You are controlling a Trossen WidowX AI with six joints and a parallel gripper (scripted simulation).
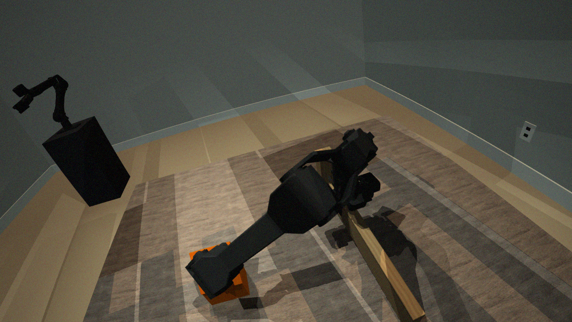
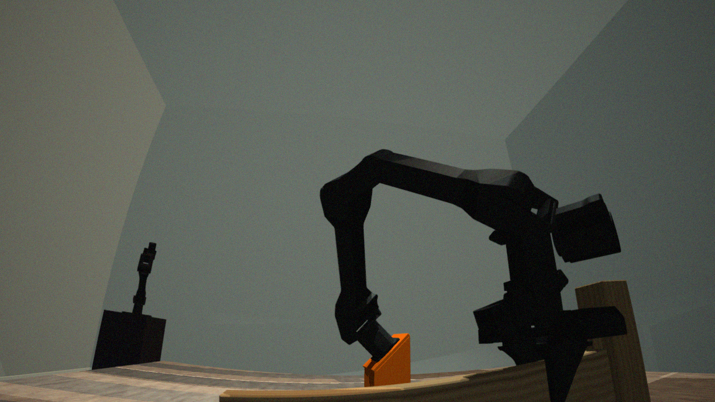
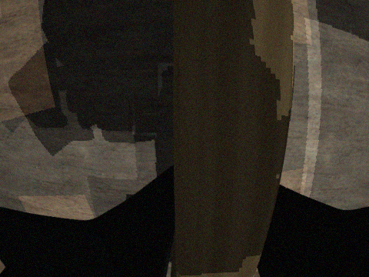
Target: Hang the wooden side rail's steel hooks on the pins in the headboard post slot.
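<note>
The headboard post lies 120 mm to the left of my gripper tip and 50 mm above it.
</note>
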